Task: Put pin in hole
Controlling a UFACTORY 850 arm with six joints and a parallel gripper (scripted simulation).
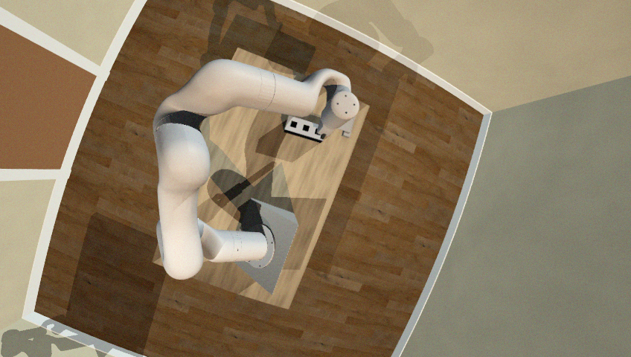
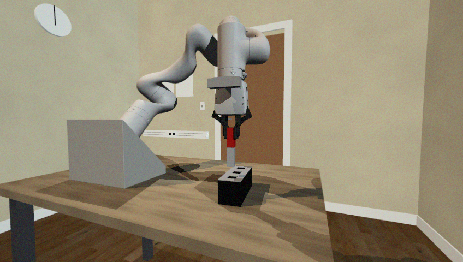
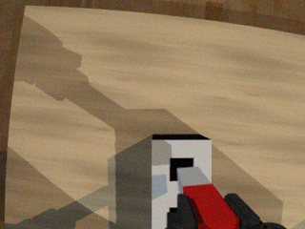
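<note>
Right now the black block is 180 mm below my hand, 60 mm to the left of it and 10 mm behind it. Round my hand: pin (20 mm below).
</note>
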